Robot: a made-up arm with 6 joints.
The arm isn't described. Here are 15 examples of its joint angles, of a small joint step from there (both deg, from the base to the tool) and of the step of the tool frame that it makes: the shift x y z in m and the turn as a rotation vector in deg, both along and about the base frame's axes.
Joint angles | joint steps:
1: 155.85 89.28 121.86 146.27 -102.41 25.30 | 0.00 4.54 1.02 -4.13 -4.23 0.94
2: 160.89 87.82 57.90 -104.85 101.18 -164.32 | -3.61 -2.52 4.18 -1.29 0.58 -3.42
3: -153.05 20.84 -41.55 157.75 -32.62 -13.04 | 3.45 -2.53 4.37 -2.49 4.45 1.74
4: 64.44 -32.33 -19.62 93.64 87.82 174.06 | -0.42 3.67 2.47 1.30 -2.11 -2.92
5: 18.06 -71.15 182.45 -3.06 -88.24 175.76 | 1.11 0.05 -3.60 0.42 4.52 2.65
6: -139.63 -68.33 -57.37 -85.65 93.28 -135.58 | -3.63 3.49 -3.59 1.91 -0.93 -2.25
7: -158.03 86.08 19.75 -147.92 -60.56 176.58 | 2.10 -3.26 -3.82 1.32 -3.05 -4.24
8: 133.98 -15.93 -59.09 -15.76 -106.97 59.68 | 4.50 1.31 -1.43 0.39 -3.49 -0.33
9: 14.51 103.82 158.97 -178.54 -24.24 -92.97 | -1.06 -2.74 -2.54 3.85 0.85 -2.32
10: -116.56 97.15 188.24 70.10 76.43 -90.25 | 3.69 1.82 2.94 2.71 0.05 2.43
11: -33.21 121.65 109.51 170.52 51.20 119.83 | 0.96 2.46 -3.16 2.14 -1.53 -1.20
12: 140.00 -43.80 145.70 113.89 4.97 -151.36 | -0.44 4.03 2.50 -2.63 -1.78 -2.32
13: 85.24 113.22 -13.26 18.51 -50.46 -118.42 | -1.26 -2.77 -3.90 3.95 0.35 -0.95
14: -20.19 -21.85 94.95 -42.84 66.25 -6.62 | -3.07 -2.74 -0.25 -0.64 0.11 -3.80
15: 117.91 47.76 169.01 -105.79 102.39 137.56 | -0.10 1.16 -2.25 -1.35 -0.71 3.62
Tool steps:
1: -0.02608 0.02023 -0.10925 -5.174 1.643 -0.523
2: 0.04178 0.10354 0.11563 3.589 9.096 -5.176
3: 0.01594 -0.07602 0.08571 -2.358 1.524 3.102
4: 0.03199 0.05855 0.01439 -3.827 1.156 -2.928
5: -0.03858 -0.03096 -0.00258 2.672 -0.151 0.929
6: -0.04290 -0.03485 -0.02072 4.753 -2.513 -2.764
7: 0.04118 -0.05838 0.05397 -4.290 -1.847 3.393
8: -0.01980 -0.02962 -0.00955 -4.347 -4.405 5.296
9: 0.01388 -0.01738 0.04317 -1.831 0.269 -1.975
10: 0.05845 -0.00413 -0.03498 -3.400 0.686 0.432
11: -0.00999 0.03546 -0.10942 0.928 4.445 0.214
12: -0.03261 0.02154 0.06207 3.285 -4.085 0.497
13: 0.02354 0.00211 0.04598 -0.397 1.609 1.747
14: -0.04622 0.06387 -0.04587 -4.799 -3.416 -2.313
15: -0.01971 0.03736 0.01853 -4.668 -5.300 0.901
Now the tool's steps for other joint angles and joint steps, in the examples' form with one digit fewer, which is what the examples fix.
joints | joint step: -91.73 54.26 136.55 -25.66 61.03 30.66 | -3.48 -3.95 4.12 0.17 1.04 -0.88
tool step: -0.0283 0.1566 0.0021 -9.31 0.80 -3.21
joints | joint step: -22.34 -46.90 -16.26 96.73 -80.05 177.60 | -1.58 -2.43 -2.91 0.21 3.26 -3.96
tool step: -0.0157 0.0085 -0.0280 -2.43 -2.21 1.91
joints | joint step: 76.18 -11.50 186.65 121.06 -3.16 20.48 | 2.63 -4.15 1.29 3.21 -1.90 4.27
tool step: 0.0334 -0.0200 -0.0860 7.43 4.86 6.94
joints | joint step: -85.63 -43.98 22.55 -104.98 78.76 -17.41 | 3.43 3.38 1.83 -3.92 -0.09 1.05
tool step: -0.0054 -0.0805 0.0291 2.62 -0.90 6.97
